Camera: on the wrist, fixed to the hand. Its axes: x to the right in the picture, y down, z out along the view.
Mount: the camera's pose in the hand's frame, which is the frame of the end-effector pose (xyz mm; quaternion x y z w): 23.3 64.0 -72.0 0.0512 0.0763 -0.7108 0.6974
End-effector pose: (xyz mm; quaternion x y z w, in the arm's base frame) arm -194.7 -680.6 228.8 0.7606 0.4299 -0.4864 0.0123
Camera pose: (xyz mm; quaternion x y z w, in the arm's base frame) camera -95.9 -674.5 223.7 -0.2626 -0.8164 0.3119 0.4089
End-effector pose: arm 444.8 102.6 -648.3 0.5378 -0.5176 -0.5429 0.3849
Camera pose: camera 503.7 58.5 -581.9 -0.8041 -0.0229 0.5846 0.1055
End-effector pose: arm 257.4 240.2 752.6 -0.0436 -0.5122 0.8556 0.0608
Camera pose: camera 240.4 276.4 661.9 0.2715 -0.3397 0.5764 0.6919
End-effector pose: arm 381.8 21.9 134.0 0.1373 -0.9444 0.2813 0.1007
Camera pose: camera 347.8 108.9 167.1 0.7507 -0.5389 0.1834 0.3352
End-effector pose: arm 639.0 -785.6 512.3 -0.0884 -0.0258 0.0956 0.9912
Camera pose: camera 654.9 -731.5 430.8 0.0001 -0.0003 -0.6433 0.7657
